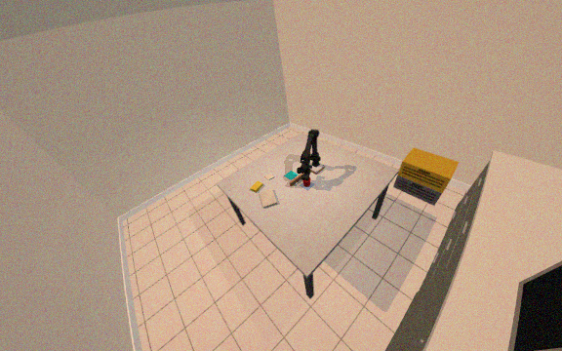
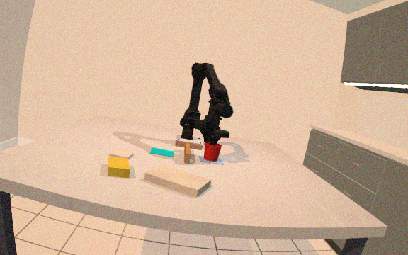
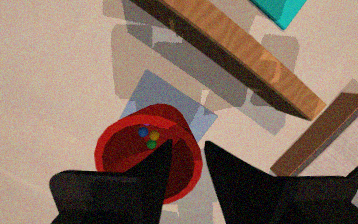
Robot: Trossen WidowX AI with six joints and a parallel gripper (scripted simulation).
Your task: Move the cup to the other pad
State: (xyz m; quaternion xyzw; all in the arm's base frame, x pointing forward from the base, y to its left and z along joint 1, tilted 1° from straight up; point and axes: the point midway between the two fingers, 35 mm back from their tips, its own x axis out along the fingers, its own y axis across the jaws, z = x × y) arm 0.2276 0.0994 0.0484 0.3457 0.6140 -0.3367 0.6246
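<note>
The blue-grey pad lies 5 cm below my gripper tip, 2 cm to the left of it and 2 cm ahead of it. The rest, counted from my gripper tip: cyan pad: 20 cm to the right, 5 cm below, 3 cm ahead; then wooden t-shaped bar: 9 cm to the right, 3 cm below, 3 cm ahead; then red cup: 3 cm ahead, 1 cm to the left, 1 cm below.
</note>
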